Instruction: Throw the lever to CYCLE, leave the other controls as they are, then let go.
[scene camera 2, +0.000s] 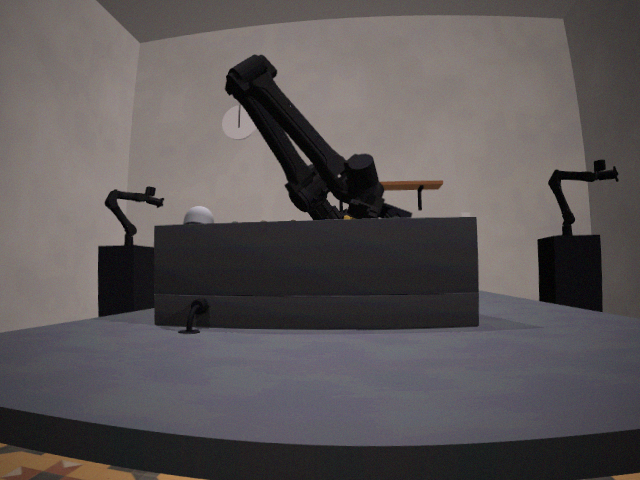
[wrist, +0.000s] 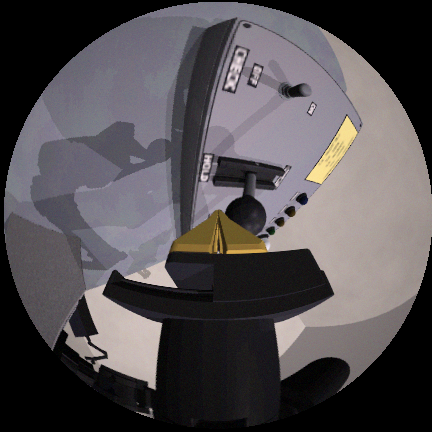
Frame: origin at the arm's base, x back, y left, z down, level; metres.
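Where they show: gripper, fingertip midpoint: (wrist: 217, 214).
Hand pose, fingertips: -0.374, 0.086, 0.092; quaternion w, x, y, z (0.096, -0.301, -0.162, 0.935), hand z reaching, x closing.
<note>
After its pixels a point has its place, as x, y, z.
The lever, a black ball knob (wrist: 245, 214) @[-0.374, 0.116, 0.067] on a grey stem, stands in a black slotted plate (wrist: 222, 176) @[-0.412, 0.094, 0.141] in the wrist view. Its stem comes out near the middle of the slot. A HOLD label (wrist: 206, 167) @[-0.390, 0.103, 0.152] is at the slot's left end. The label at the right end is too oblique to read. My gripper (scene camera 2: 347, 217) (wrist: 217, 214) @[-0.374, 0.086, 0.092] is shut and empty, its yellow tips beside the knob's lower left; whether they touch it I cannot tell. The toggle switch (wrist: 300, 90) @[-0.408, 0.219, 0.096] leans toward the ON label (wrist: 311, 108) @[-0.484, 0.228, 0.113]. The console (scene camera 2: 316, 260) @[-0.643, 0.070, 0.115] hides the lever in the scene view.
Small coloured lamps, including a blue one (wrist: 302, 199) @[-0.591, 0.078, 0.061], line the panel's right edge below a yellow note (wrist: 332, 150) @[-0.582, 0.201, 0.075]. A white dome (scene camera 2: 199, 214) @[-0.630, -0.124, 0.038] is at the console's left. A black bent pipe (scene camera 2: 192, 312) @[-0.696, -0.103, 0.189] stands before it. Two small arms (scene camera 2: 119, 214) (scene camera 2: 560, 196) stand on pedestals behind.
</note>
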